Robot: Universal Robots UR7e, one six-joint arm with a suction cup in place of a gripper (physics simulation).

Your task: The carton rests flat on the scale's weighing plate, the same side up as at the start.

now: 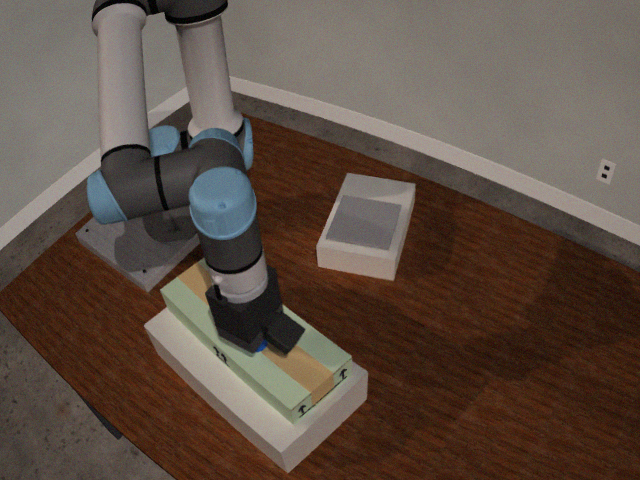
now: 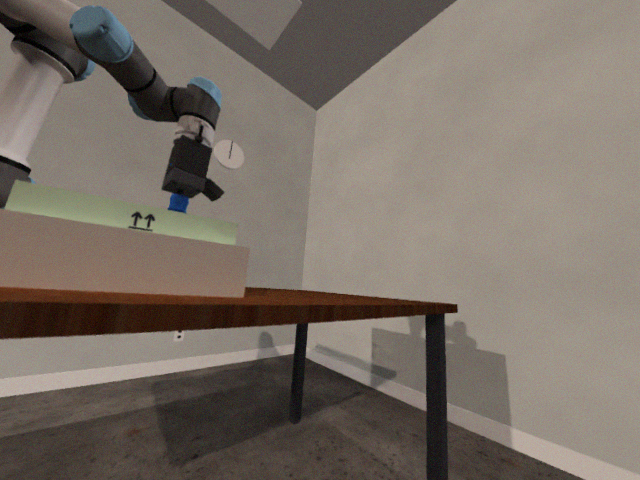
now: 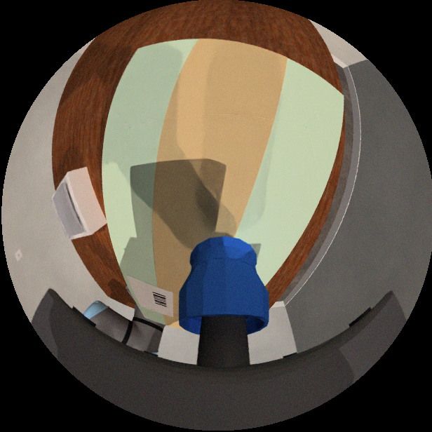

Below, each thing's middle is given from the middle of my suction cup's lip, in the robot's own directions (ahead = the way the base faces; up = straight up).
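Scene:
White scale (image 1: pixel 364 234): from my suction cup, 4 cm behind, 44 cm to the left, 14 cm below. Large white block (image 2: pixel 53 253): my suction cup 4 cm past it, 1 cm to the right of it, 13 cm above it.

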